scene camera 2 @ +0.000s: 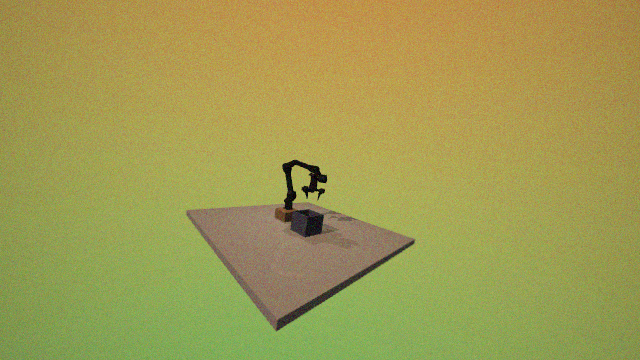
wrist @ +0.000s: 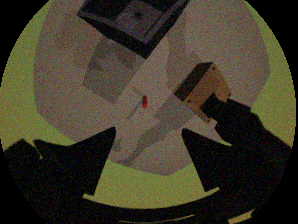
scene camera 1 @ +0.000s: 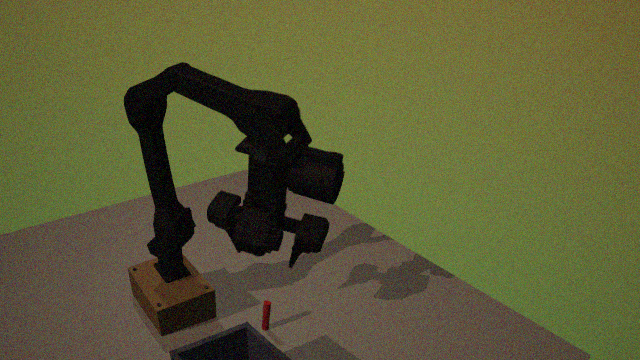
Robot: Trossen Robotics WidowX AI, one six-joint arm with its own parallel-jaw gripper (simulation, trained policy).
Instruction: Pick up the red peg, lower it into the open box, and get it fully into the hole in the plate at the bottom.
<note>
In view: the gripper (scene camera 1: 264, 258) and a dark box (scene camera 2: 306, 223).
The gripper shows as well in the wrist view (wrist: 149, 131).
</note>
